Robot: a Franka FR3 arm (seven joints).
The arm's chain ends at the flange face. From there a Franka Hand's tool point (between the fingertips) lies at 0.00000 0.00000 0.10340 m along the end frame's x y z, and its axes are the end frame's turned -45 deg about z.
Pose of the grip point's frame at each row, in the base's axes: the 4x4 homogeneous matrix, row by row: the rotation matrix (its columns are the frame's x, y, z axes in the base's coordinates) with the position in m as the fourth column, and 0 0 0 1 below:
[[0.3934 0.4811 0.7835 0.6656], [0.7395 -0.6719 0.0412 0.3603], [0.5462 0.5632 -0.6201 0.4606], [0 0 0 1]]
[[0.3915 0.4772 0.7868 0.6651], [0.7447 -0.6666 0.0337 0.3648], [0.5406 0.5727 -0.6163 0.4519], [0 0 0 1]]
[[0.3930 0.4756 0.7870 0.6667], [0.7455 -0.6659 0.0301 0.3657], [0.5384 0.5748 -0.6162 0.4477], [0 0 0 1]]
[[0.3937 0.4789 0.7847 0.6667], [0.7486 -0.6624 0.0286 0.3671], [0.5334 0.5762 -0.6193 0.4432], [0 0 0 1]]
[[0.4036 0.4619 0.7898 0.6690], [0.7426 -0.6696 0.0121 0.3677], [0.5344 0.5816 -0.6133 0.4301], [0 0 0 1]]
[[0.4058 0.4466 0.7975 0.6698], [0.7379 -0.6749 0.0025 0.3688], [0.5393 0.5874 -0.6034 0.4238], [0 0 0 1]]
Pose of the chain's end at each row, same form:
[[0.6184 0.0620 0.7835 0.5846], [0.0478 -0.9980 0.0412 0.3560], [0.7845 0.0120 -0.6201 0.5247], [0 0 0 1]]
[[0.6143 0.0606 0.7868 0.5837], [0.0552 -0.9979 0.0337 0.3613], [0.7872 0.0227 -0.6163 0.5156], [0 0 0 1]]
[[0.6142 0.0584 0.7870 0.5853], [0.0563 -0.9980 0.0301 0.3626], [0.7872 0.0257 -0.6162 0.5114], [0 0 0 1]]
[[0.6170 0.0602 0.7847 0.5856], [0.0610 -0.9977 0.0286 0.3641], [0.7846 0.0303 -0.6193 0.5072], [0 0 0 1]]
[[0.6120 0.0412 0.7898 0.5873], [0.0516 -0.9986 0.0121 0.3664], [0.7891 0.0334 -0.6133 0.4935], [0 0 0 1]]
[[0.6027 0.0288 0.7975 0.5873], [0.0445 -0.9990 0.0025 0.3685], [0.7967 0.0340 -0.6034 0.4862], [0 0 0 1]]

